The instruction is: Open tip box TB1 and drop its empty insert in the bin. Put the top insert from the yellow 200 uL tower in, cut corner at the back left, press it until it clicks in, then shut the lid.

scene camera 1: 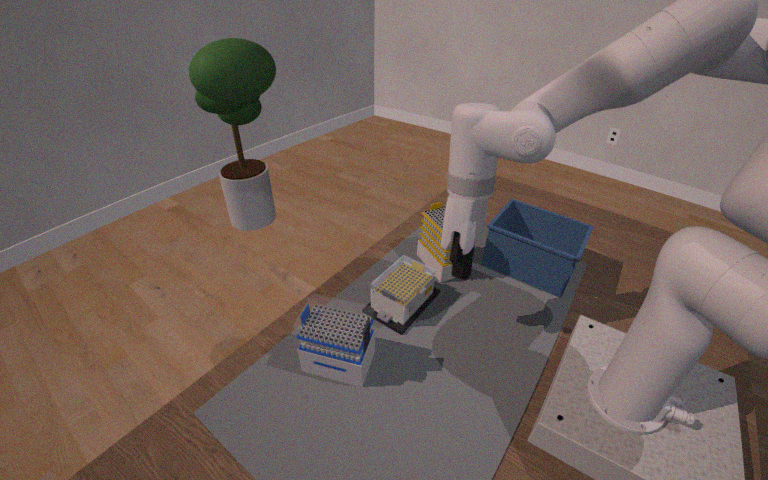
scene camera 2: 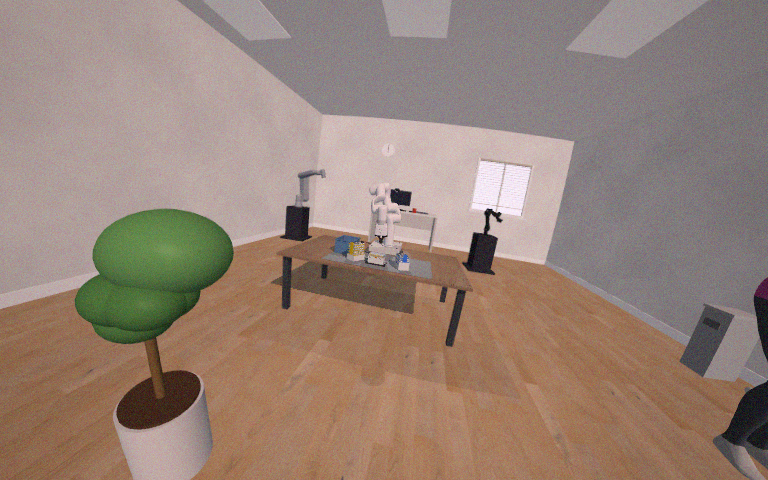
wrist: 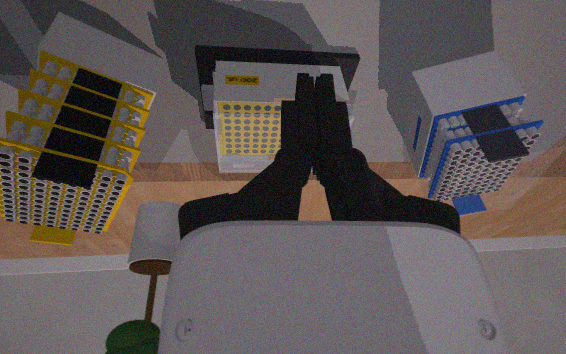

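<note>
Tip box TB1 [scene camera 1: 390, 308] [scene camera 2: 376, 259] [wrist: 242, 90] is white with a 200 uL label and stands on a black base [scene camera 1: 403, 327] [wrist: 270, 53]. A yellow insert [scene camera 1: 403, 284] [wrist: 250, 131] with empty holes sits in it; a clear lid seems to lie over it. The yellow tower [scene camera 1: 433, 240] [scene camera 2: 355, 250] [wrist: 82, 122] holds several inserts with tips, its top one uppermost. My gripper [scene camera 1: 462, 274] [wrist: 310, 94] is shut and empty, above the mat; it hides part of the yellow tower in scene camera 1 and TB1's right part in the wrist view.
A blue bin [scene camera 1: 526, 257] [scene camera 2: 343, 245] stands beyond the gripper, beside the yellow tower. A blue tower [scene camera 1: 335, 359] [scene camera 2: 403, 263] [wrist: 462, 85] stands on TB1's other side. The grey mat [scene camera 1: 362, 430] lies under the boxes. A potted plant [scene camera 1: 249, 198] [scene camera 2: 167, 441] stands on the floor.
</note>
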